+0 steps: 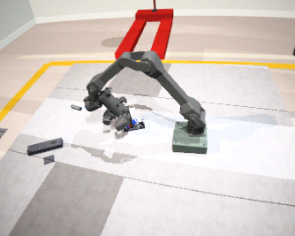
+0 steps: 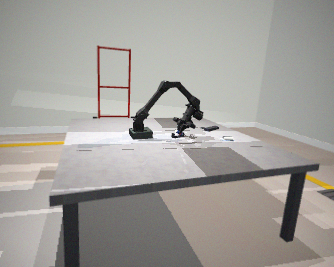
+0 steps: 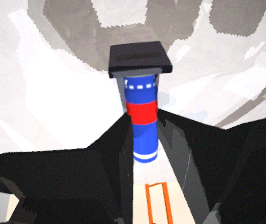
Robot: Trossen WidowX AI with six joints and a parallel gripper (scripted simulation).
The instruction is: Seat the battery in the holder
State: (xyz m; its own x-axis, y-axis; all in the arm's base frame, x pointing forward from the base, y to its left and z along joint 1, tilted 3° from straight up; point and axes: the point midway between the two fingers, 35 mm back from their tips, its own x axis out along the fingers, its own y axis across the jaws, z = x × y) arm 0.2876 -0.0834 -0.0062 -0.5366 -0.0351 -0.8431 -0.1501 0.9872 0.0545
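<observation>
My gripper tip is now 10 mm below the battery.
</observation>
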